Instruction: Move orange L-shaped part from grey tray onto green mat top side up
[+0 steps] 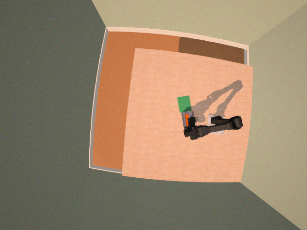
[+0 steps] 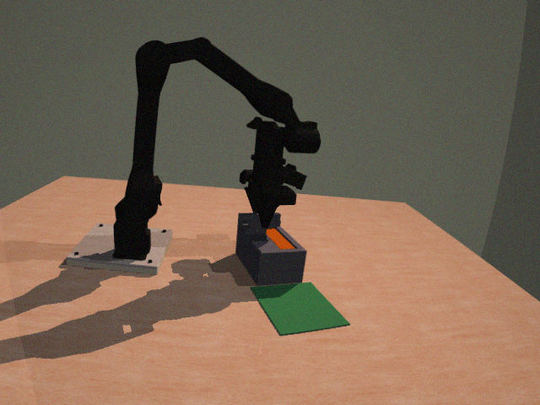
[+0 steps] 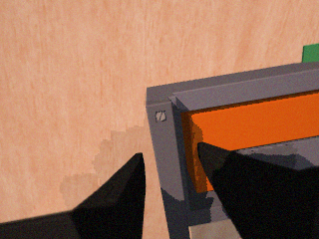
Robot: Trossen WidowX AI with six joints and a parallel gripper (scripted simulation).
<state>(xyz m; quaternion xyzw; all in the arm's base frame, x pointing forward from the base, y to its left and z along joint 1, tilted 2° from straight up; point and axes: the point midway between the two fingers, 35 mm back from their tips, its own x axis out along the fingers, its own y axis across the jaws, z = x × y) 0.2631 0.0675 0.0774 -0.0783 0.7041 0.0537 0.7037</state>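
The orange L-shaped part lies 5 cm to the right of my gripper tip and 2 cm below it. Round my gripper tip: green mat: 4 cm ahead, 22 cm to the right, 8 cm below.
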